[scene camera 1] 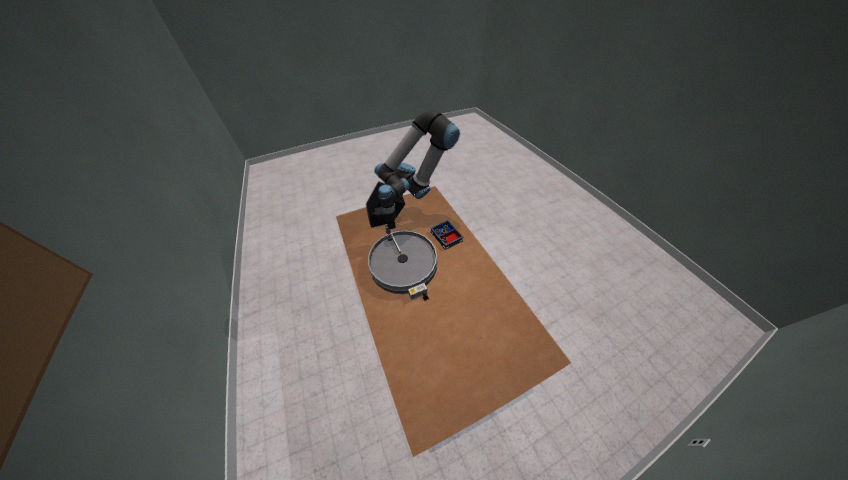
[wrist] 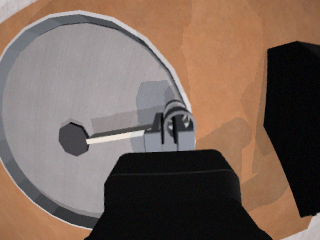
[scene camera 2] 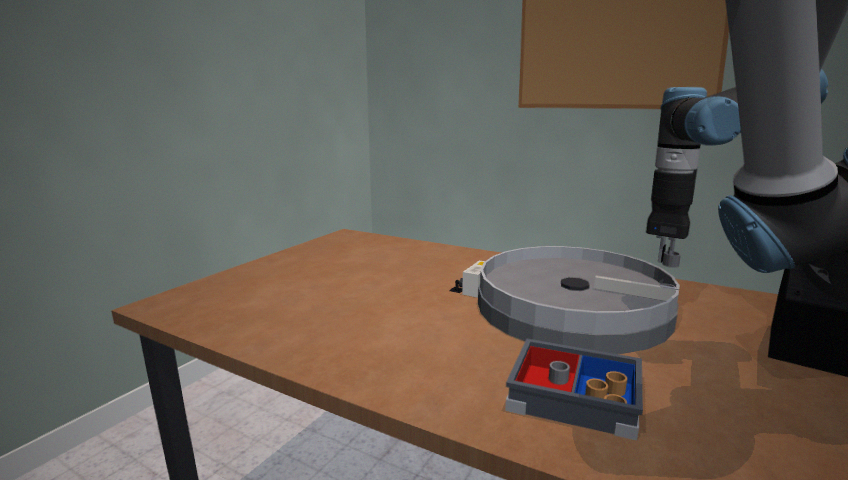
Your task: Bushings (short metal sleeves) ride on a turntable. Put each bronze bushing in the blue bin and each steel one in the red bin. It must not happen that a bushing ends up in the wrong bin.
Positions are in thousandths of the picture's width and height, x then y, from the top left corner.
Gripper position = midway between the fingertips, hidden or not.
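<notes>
You can see a grey turntable (scene camera 1: 492, 539), and there's the gripper (scene camera 2: 785, 545). As for the wrist view, that one has the turntable (wrist: 273, 331) along with the gripper (wrist: 523, 510).
</notes>
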